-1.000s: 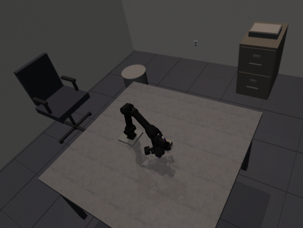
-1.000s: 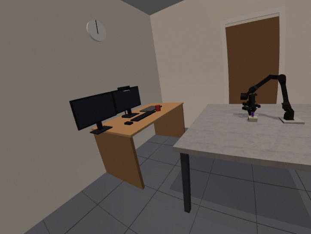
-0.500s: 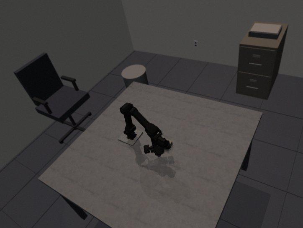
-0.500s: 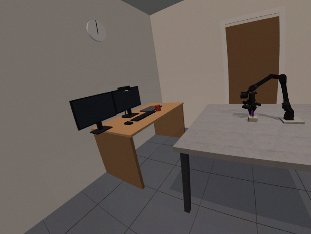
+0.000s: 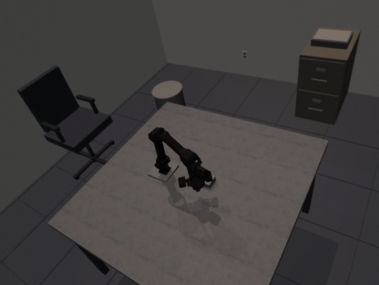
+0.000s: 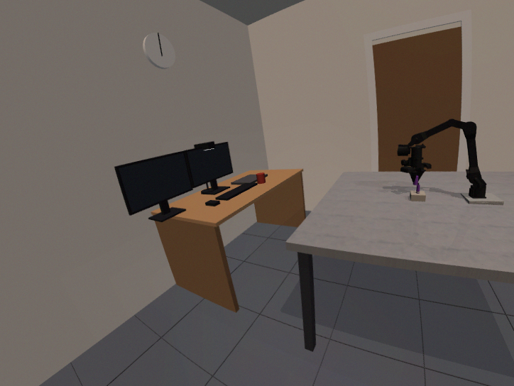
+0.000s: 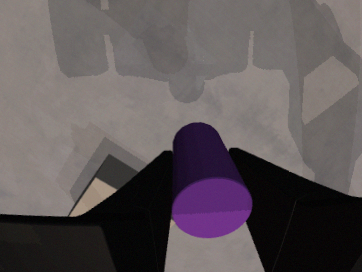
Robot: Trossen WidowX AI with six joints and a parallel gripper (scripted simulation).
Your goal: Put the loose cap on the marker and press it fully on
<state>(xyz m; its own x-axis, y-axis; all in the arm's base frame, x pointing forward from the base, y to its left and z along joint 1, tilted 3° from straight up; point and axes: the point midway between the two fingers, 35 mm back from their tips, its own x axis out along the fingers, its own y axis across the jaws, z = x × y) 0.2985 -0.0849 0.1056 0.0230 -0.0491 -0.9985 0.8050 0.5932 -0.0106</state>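
Right now my gripper tip is 11 cm to the right of the holder block and 5 cm above it. Round my gripper tip: purple cap: 1 cm above.
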